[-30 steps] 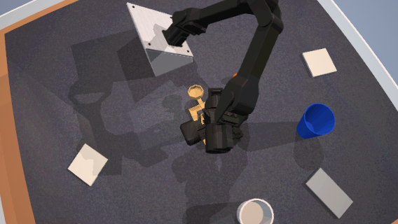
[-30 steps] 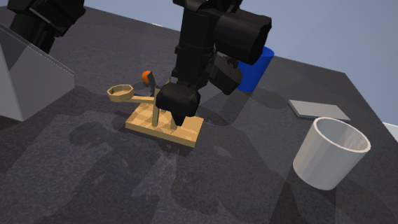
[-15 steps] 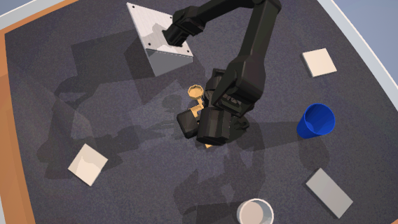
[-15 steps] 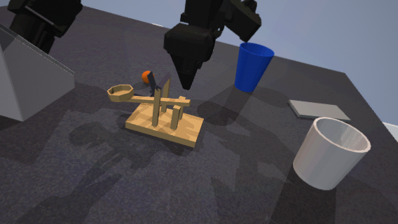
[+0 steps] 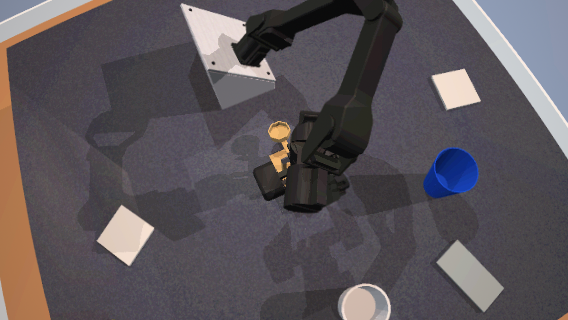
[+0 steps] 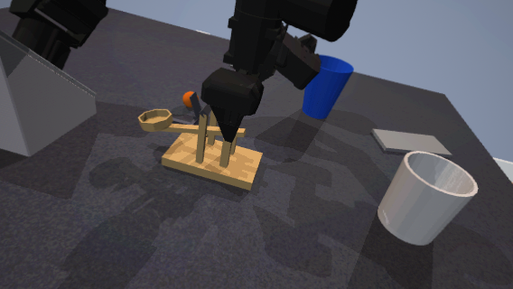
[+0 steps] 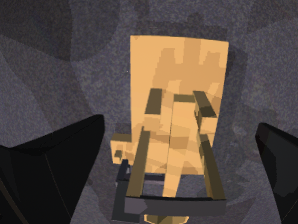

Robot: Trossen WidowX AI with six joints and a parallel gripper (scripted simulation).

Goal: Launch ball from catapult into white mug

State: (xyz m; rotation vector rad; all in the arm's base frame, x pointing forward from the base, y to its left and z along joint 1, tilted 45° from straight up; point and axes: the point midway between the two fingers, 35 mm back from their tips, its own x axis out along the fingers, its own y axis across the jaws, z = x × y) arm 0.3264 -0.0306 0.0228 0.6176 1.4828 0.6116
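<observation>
My gripper tip is now 130 mm past the orange ball, 160 mm to the right of it and 70 mm above it. The rest, counted from my gripper tip: white mug: 280 mm ahead, 10 mm to the right, 50 mm below; then catapult: 60 mm behind, 20 mm to the left, 30 mm below.
</observation>
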